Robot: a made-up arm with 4 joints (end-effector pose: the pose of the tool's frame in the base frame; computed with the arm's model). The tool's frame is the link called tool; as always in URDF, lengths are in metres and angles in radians. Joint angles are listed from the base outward.
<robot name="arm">
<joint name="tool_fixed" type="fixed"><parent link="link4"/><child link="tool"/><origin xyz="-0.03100 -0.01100 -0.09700"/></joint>
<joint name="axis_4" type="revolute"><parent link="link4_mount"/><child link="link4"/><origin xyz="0.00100 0.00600 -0.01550"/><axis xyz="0.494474 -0.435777 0.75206"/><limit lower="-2.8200" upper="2.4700" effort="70" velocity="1.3"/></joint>
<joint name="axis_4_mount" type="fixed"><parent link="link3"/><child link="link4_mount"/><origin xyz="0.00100 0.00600 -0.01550"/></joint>
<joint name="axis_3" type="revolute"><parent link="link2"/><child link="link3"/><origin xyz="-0.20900 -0.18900 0.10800"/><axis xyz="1 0 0"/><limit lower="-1.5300" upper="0.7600" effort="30" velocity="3.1"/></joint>
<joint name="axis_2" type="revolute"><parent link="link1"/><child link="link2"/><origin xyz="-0.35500 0.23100 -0.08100"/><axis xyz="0 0 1"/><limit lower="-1.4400" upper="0.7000" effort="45" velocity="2.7"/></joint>
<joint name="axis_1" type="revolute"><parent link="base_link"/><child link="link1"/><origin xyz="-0.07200 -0.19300 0.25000"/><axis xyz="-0.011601 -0.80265 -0.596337"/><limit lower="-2.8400" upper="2.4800" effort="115" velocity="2.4"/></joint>
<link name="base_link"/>
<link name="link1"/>
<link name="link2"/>
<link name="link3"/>
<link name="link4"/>
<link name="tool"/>
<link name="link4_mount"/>
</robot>
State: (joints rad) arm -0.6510 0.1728 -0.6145 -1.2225
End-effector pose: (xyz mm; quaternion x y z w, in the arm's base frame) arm -558.8 -461.0 494.2 -0.6163 0.1492 -0.1278 0.7626
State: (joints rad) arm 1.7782 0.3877 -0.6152 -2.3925
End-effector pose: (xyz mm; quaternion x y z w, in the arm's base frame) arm 67.6 75.3 -226.5 -0.1242 -0.0770 0.9861 0.0792
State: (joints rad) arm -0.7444 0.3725 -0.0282 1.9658
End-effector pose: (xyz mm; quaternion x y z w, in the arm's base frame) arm -511.1 -353.7 473.1 0.7027 -0.0304 0.6322 0.3249
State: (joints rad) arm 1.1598 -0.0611 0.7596 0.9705
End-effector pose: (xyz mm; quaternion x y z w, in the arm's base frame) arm -172.4 235.1 -139.1 0.2307 -0.7798 0.1839 0.5522
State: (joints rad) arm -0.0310 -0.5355 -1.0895 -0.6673
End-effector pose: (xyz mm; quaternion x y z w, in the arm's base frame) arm -809.6 -84.3 248.6 -0.6143 0.1630 -0.4527 0.6254
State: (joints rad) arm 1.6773 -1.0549 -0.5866 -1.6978
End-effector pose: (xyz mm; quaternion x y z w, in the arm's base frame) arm 274.6 414.2 -108.7 -0.3985 -0.3591 0.8433 0.0327
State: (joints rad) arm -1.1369 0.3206 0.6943 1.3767
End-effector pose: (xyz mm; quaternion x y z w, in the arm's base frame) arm -366.7 -398.5 643.9 0.8243 0.1587 0.2875 0.4613
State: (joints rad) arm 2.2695 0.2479 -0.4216 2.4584
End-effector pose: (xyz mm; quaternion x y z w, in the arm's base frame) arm 351.6 -2.2 -44.2 -0.5392 -0.5379 0.4759 0.4398
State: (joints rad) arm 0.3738 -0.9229 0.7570 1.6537
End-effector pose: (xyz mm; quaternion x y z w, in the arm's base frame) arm -479.5 266.1 107.2 0.1976 -0.8251 0.1098 0.5178
